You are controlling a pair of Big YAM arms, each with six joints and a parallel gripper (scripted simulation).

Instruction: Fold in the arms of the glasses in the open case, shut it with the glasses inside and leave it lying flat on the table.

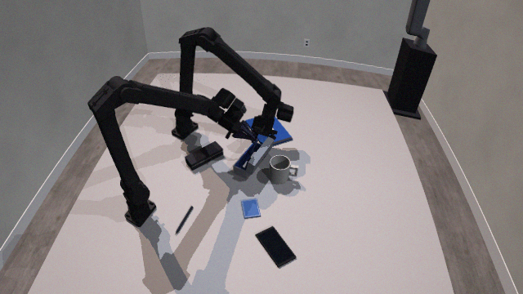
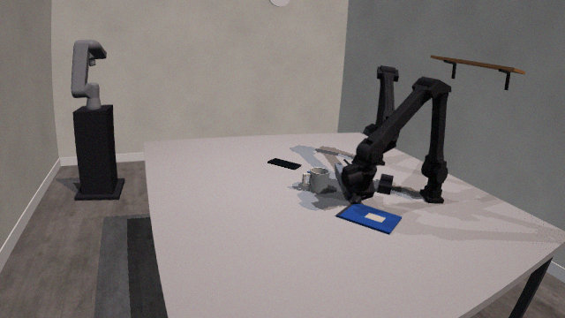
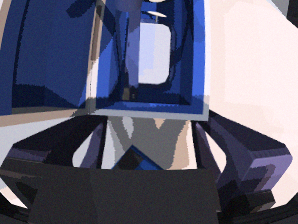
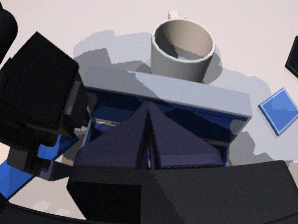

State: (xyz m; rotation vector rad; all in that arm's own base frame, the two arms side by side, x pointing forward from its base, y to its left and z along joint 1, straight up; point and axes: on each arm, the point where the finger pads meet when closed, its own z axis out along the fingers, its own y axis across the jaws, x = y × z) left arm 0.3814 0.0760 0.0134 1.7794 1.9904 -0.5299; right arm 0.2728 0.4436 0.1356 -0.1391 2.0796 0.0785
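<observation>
Now: the glasses case 2 cm ahead of my right hand, 2 cm to the right of it and 9 cm below it. Also, from my right hand: grey mug: 12 cm ahead, 6 cm to the right, 10 cm below; black box: 21 cm behind, 2 cm to the right, 12 cm below; small blue notepad: 4 cm ahead, 23 cm to the right, 13 cm below.
</observation>
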